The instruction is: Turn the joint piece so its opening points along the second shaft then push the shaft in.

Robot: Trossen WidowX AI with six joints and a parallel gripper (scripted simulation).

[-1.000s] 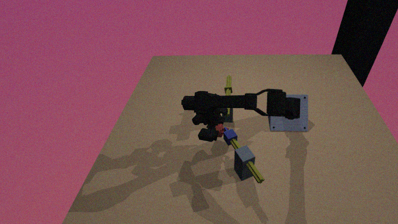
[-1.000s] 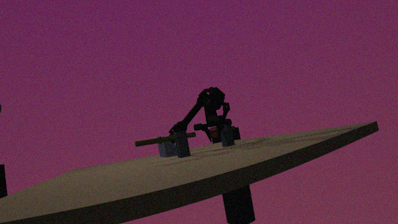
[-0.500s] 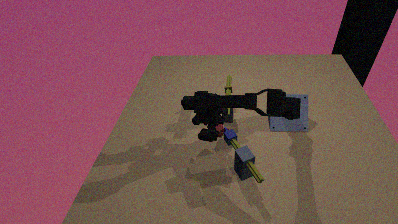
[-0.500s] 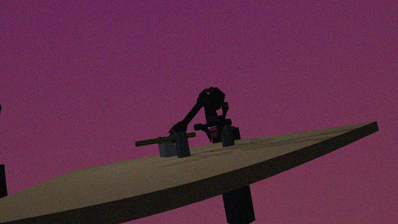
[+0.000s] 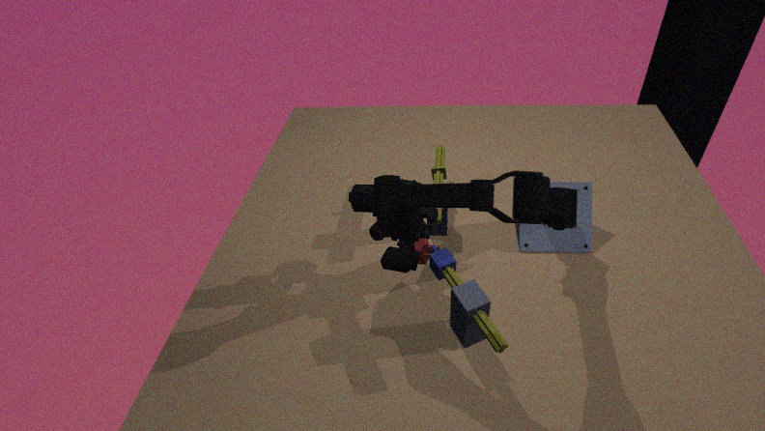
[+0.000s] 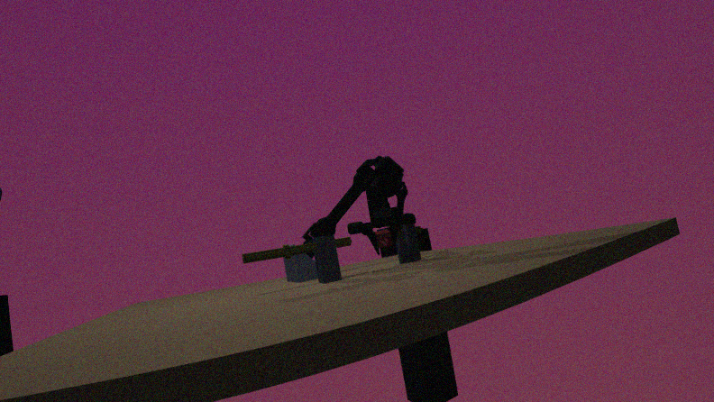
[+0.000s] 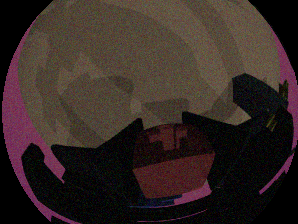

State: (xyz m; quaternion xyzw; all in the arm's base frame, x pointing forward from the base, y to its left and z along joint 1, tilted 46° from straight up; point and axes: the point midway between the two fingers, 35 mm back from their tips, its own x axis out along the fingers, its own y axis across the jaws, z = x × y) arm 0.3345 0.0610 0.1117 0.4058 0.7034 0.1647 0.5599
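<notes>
My gripper tip is 1 cm past the red square joint piece and 4 cm below it.
</notes>
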